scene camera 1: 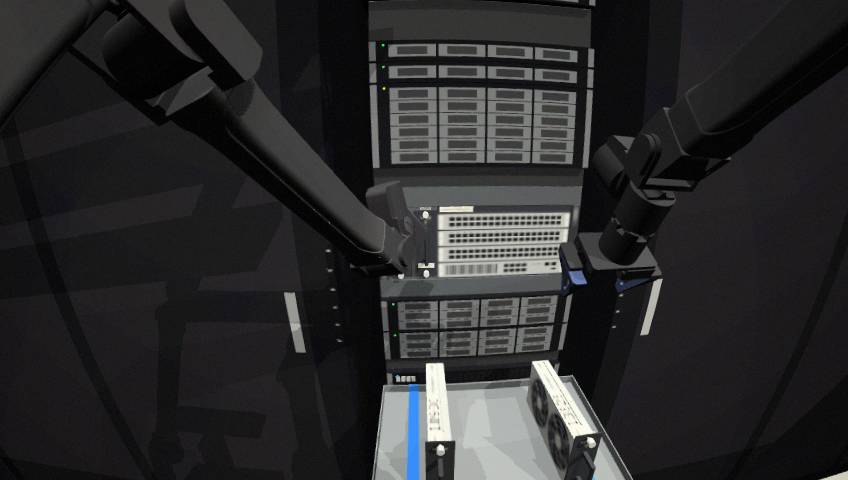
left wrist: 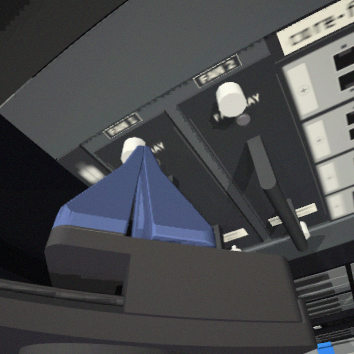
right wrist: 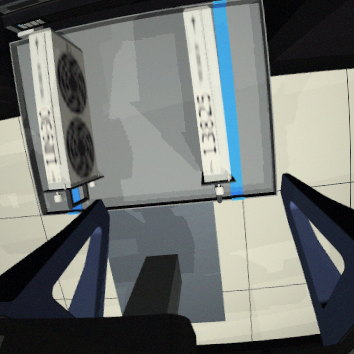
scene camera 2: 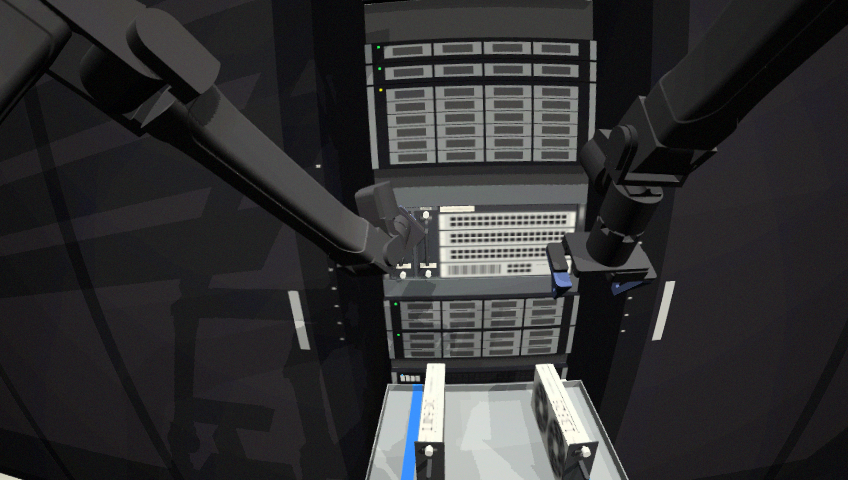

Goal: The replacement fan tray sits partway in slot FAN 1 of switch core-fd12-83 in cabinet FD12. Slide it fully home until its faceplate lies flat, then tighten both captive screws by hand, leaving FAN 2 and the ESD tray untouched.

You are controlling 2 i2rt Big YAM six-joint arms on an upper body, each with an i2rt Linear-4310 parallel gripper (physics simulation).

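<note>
My left gripper [left wrist: 141, 154] is shut and empty. In the left wrist view its fingertips overlap the white upper captive screw [left wrist: 131, 147] of FAN 1; contact is unclear. The dark FAN 1 faceplate [left wrist: 170, 160] is partly hidden by the fingers and looks about level with the FAN 2 faceplate [left wrist: 282, 150] [scene camera 1: 432, 243]; a small gap cannot be ruled out. The lower FAN 1 screw [scene camera 1: 400, 275] [scene camera 2: 402, 274] shows below the left wrist. My right gripper [scene camera 1: 598, 286] [scene camera 2: 590, 291] [right wrist: 190, 194] is open and empty, in front of the switch's right edge.
The ESD tray [scene camera 1: 482, 416] [scene camera 2: 476, 416] [right wrist: 150, 75] stands low in front with two fan units, one at the left [scene camera 1: 436, 398] and one at the right [scene camera 1: 559, 404]. The FAN 2 handle [left wrist: 285, 215] sticks out beside FAN 1. Line cards [scene camera 1: 502, 229] lie right of FAN 2.
</note>
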